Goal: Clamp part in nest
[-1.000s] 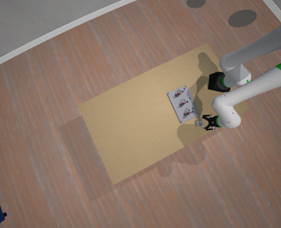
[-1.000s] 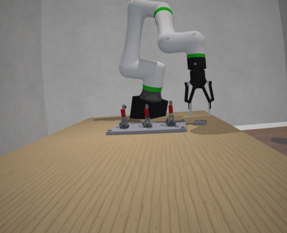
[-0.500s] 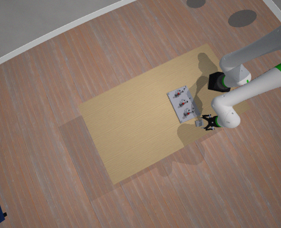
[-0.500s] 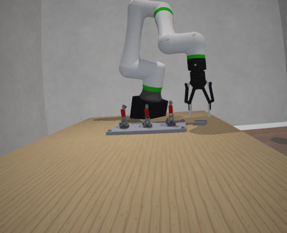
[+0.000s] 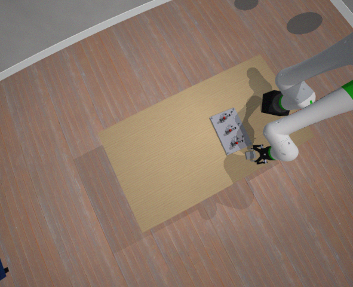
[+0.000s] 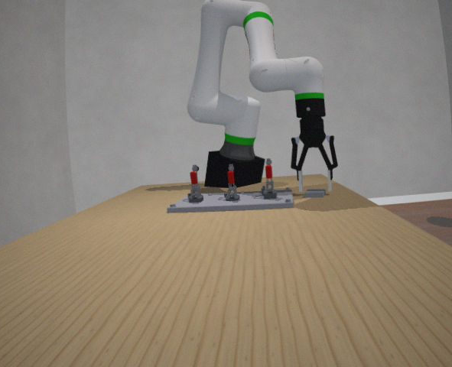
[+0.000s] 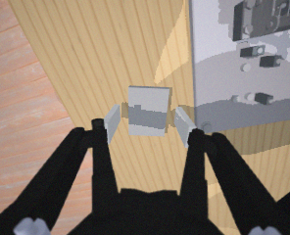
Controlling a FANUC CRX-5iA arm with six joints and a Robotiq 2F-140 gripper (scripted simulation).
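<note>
Now: the part 30 mm below my hand. Also, from my hand: grey fixture plate (20 mm ahead, 260 mm to the right, 30 mm below).
</note>
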